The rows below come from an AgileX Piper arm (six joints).
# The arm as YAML. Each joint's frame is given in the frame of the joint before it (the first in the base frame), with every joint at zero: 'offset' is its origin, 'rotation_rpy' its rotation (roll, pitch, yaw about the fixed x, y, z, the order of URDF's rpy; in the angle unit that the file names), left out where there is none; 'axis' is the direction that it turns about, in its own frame. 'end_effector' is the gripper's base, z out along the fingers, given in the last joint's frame.
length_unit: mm
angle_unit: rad
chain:
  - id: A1
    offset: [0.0, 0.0, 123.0]
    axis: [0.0, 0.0, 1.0]
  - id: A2
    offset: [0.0, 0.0, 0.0]
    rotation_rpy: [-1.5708, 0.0, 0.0]
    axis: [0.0, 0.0, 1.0]
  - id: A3
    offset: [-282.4, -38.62, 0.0]
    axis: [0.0, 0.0, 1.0]
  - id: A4
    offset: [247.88, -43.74, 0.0]
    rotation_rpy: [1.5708, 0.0, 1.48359]
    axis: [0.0, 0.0, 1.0]
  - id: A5
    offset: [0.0, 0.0, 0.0]
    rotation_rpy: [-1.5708, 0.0, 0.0]
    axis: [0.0, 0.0, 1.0]
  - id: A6
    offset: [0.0, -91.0, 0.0]
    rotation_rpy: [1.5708, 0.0, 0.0]
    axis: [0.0, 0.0, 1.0]
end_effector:
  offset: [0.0, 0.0, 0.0]
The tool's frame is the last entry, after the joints.
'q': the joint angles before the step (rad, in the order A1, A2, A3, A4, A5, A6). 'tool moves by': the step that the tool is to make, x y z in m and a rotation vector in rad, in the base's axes. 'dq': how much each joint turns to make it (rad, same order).
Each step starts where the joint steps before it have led.
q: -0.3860, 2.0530, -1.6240, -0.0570, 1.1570, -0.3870
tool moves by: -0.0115, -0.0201, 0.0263, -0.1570, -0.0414, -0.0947
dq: -0.0259, -0.0589, -0.0003, -0.1510, -0.0258, 0.1201
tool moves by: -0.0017, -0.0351, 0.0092, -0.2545, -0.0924, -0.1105
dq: -0.0351, -0.0001, 0.0001, -0.2670, -0.1371, 0.2088
